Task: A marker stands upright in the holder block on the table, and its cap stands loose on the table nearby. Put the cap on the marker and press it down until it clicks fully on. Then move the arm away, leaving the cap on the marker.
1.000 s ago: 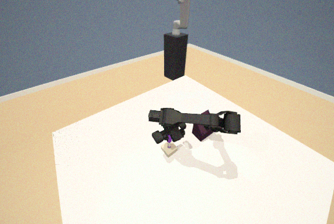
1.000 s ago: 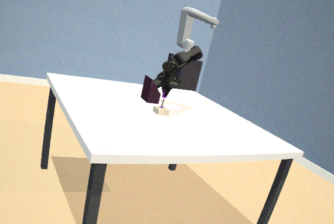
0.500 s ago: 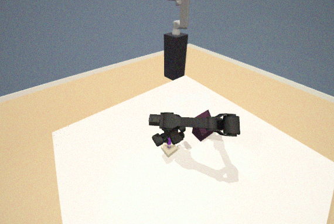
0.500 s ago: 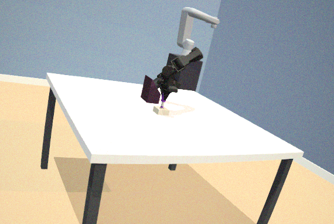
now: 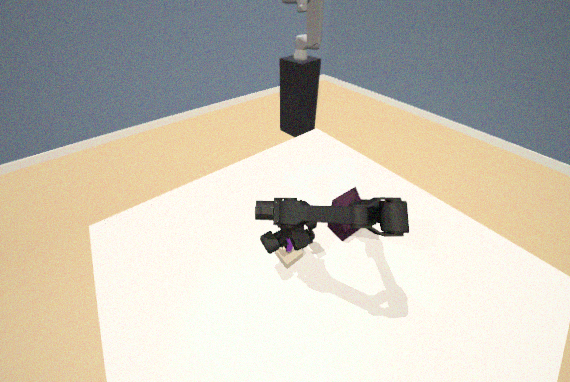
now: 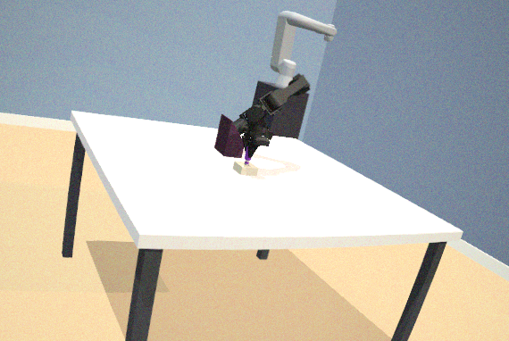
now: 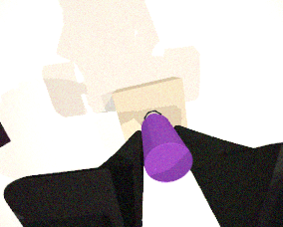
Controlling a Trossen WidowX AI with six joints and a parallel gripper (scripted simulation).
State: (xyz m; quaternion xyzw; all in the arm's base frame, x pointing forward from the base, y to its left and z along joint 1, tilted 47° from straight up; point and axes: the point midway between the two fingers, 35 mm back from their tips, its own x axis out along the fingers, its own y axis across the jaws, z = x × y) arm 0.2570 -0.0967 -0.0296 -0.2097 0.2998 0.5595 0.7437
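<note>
My gripper tip is 10 mm below the purple cap. The rest, counted from my gripper tip: cream holder block 50 mm below.
</note>
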